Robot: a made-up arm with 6 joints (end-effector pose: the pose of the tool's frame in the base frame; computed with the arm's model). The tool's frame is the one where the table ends.
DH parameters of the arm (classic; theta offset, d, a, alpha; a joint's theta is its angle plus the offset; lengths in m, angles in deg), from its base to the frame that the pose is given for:
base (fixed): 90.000 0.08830 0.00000 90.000
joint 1: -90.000 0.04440 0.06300 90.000
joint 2: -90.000 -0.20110 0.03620 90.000
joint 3: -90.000 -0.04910 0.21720 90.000
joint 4: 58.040 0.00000 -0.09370 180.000
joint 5: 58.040 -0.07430 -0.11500 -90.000
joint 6: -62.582 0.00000 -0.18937 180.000
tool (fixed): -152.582 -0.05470 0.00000 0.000
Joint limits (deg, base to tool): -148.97..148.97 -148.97..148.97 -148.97..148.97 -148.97..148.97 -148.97..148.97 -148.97..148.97
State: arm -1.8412 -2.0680 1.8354 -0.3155 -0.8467 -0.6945
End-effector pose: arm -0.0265 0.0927 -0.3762 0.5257 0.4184 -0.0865 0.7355
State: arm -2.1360 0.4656 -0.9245 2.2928 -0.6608 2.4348
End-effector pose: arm 0.2958 -0.2635 -0.4255 0.2210 0.3881 -0.5470 0.7080
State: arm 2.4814 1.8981 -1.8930 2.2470 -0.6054 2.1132
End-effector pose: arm -0.0706 -0.3494 -0.1731 -0.2705 0.6478 -0.3408 0.6253
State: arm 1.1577 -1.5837 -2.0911 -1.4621 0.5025 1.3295
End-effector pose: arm 0.3316 0.2020 0.0842 -0.9316 0.0465 0.2255 0.2812
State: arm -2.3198 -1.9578 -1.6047 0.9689 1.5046 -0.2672
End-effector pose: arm -0.0694 -0.0088 0.1803 0.4581 -0.1119 0.7659 0.4372
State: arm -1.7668 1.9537 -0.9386 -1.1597 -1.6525 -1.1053
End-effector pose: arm 0.0426 0.1465 -0.0471 -0.2820 -0.4657 0.8046 0.2371
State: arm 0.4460 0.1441 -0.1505 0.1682 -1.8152 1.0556
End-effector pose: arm 0.1969 0.6747 -0.0741 0.8592 0.3808 -0.1755 0.2932
